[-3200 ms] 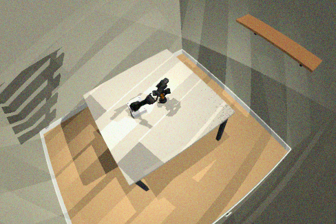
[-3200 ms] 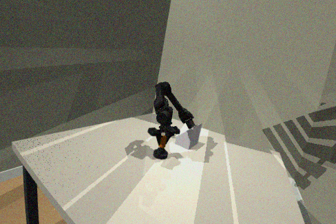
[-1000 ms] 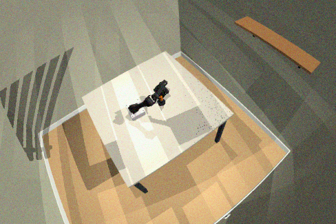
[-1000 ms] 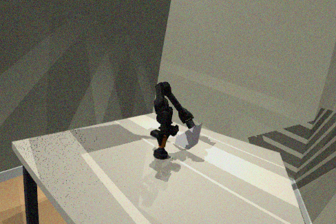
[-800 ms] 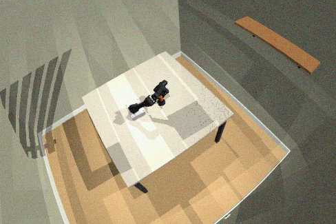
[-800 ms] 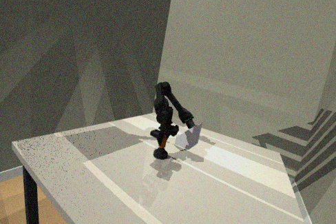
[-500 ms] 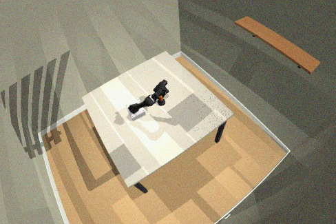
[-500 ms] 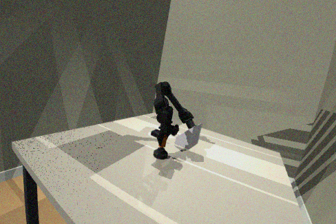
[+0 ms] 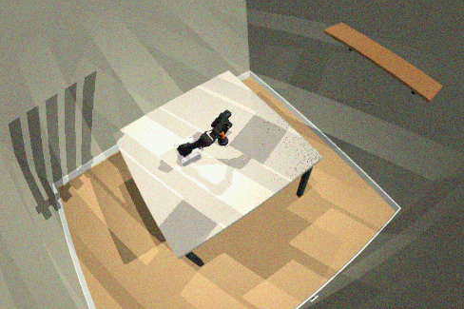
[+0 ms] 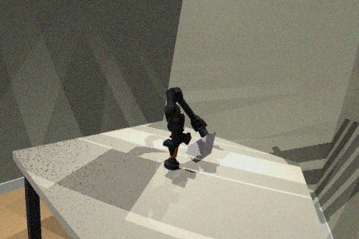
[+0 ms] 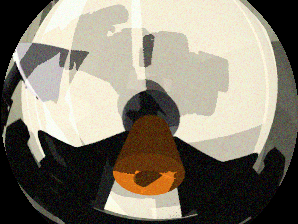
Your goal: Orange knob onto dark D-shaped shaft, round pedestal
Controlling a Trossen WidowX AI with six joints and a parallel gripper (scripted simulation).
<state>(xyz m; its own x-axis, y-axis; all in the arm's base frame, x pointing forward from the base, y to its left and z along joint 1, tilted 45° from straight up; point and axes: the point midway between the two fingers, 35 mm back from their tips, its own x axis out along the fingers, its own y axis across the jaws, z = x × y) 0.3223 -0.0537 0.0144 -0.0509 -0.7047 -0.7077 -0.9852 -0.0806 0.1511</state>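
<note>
Now: the orange knob 2 cm above my gripper tip. Round my gripper tip: dark round pedestal: 4 cm below.
</note>
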